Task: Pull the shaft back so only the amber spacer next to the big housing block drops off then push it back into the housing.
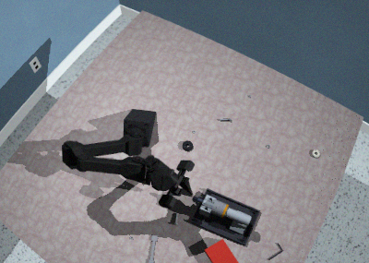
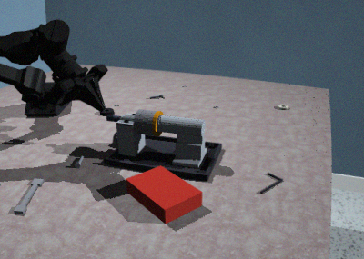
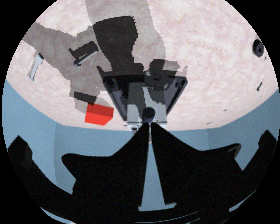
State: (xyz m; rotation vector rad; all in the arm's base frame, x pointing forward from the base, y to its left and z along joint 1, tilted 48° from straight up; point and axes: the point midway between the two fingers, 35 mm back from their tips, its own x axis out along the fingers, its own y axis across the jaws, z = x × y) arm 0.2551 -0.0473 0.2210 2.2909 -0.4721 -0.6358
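My gripper is now 13 cm short of the dark shaft, 2 cm to the left of it and 4 cm above it. From my hand the other things lie so: black disc 6 cm behind, 22 cm to the left, 12 cm below; then grey spacer 14 cm ahead, 2 cm to the right, 4 cm below; then amber spacer 16 cm ahead, 2 cm to the right, 4 cm below.
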